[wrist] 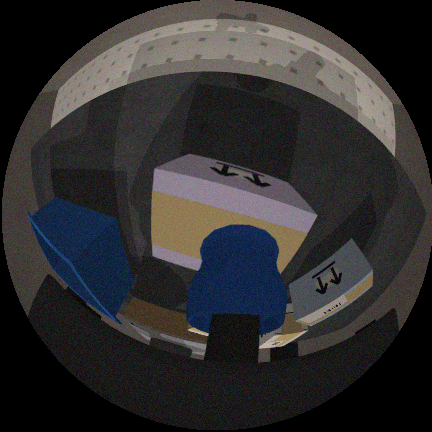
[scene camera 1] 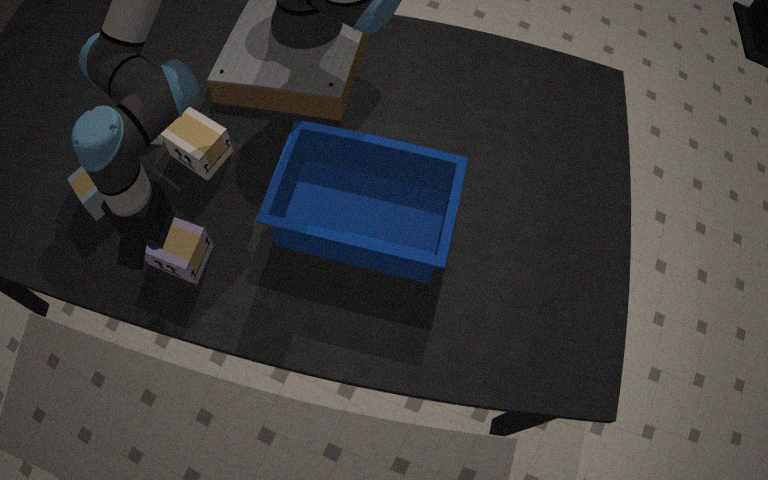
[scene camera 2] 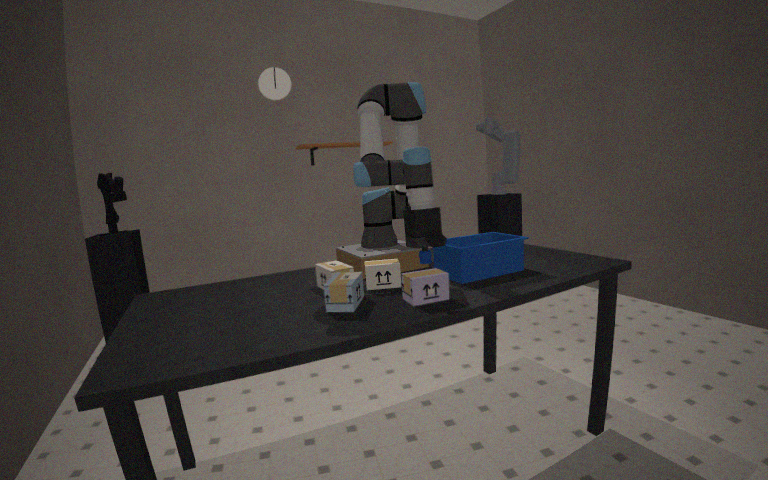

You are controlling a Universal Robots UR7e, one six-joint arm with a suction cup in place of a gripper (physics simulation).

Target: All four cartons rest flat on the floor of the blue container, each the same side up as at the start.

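Places are measured from the arm's base along level axes (x ahead, y left, z up), in millimetres.
Pixels of known places: end effector, tool point: (wrist: pixel 239 256) (scene camera 2: pixel 425 262); arm's base, origin of the base link: (wrist: pixel 170 344) (scene camera 1: pixel 307 24) (scene camera 2: pixel 379 245).
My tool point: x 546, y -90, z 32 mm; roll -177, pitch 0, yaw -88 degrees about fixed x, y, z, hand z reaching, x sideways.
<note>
Ahead of a thing's pixels: the offset from my tool point to its middle.
The lilac carton @[dx -21, dy +6, dz -74 mm] (scene camera 1: pixel 180 243) (scene camera 2: pixel 431 287) (wrist: pixel 200 192) stands upright on the table, arrows up. My suction cup (scene camera 1: pixel 153 246) (scene camera 2: pixel 425 257) (wrist: pixel 239 245) is off and holds nothing. It is close above the lilac carton's taped top, with a small gap in scene camera 2. A white carton @[dx -234, dy -36, dz -73 mm] (scene camera 1: pixel 195 135) (scene camera 2: pixel 382 276) stands behind it, nearer the base. The blue-grey carton @[dx -119, dy -205, dz -74 mm] (scene camera 1: pixel 97 207) (scene camera 2: pixel 344 294) (wrist: pixel 330 280) stands apart, partly behind my arm in scene camera 1. A cream carton @[dx -302, dy -182, dz -74 mm] (scene camera 2: pixel 331 276) stands behind the blue-grey one. The blue container @[dx -174, dy +315, dz -53 mm] (scene camera 1: pixel 368 245) (scene camera 2: pixel 484 261) (wrist: pixel 92 250) shows a bare floor.
The robot base stands on a wood-sided block (scene camera 1: pixel 271 101) (scene camera 2: pixel 402 261) behind the cartons and container. The container's raised walls stand to the right of the cartons in scene camera 1. The black table's front edge (scene camera 1: pixel 186 340) runs in front of the lilac carton.
</note>
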